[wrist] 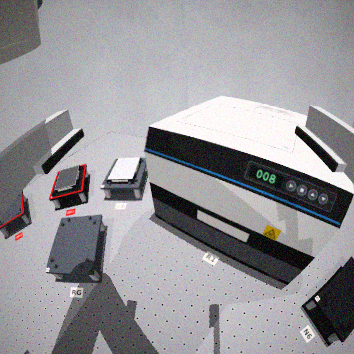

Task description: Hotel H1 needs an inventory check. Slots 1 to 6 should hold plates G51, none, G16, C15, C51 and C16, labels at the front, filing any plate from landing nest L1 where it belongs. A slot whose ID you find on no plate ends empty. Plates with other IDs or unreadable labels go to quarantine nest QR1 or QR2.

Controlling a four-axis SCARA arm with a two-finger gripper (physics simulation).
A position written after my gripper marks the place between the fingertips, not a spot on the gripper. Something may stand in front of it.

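Note:
Dark nest RG (76,239), my gripper (188,111): both visible.

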